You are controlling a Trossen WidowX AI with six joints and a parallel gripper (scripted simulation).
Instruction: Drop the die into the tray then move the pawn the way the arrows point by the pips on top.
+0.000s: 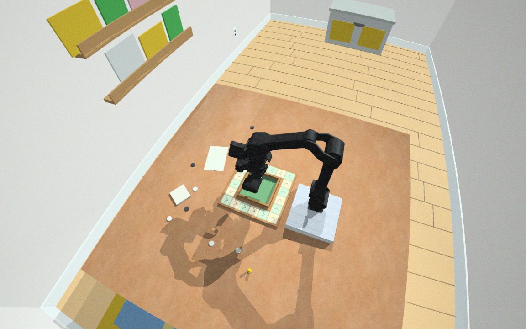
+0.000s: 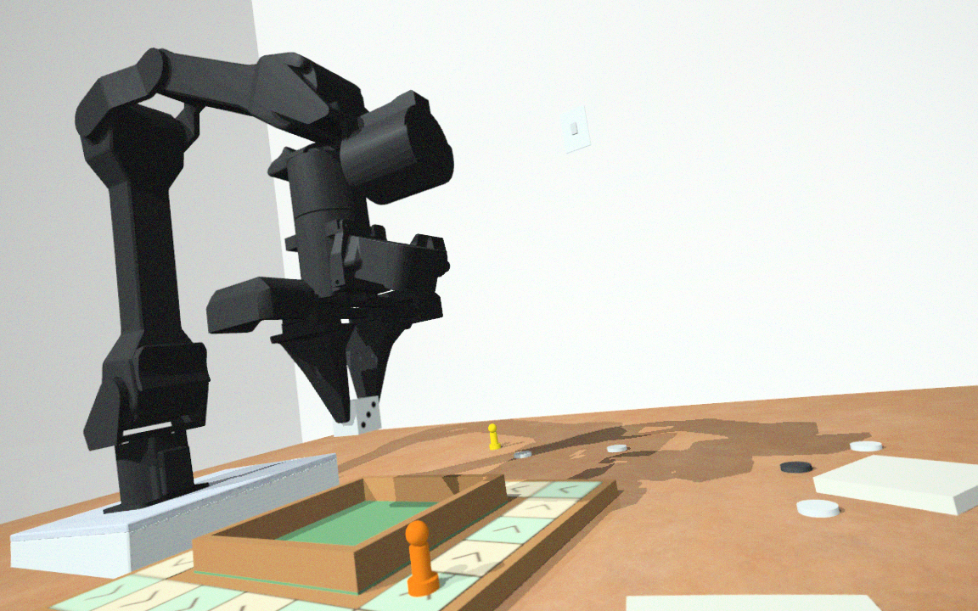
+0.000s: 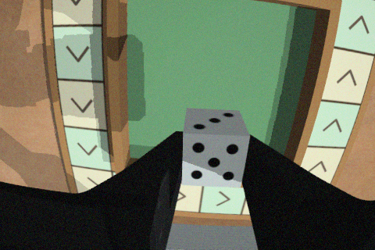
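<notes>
Right now the orange pawn is 11 cm ahead of my gripper tip, 8 cm to the right of it and 7 cm below it. Round my gripper tip: white sheet: 26 cm ahead, 11 cm to the right, 9 cm below; then green dice tray: 1 cm to the right, 9 cm below; then die: right at my gripper tip.
</notes>
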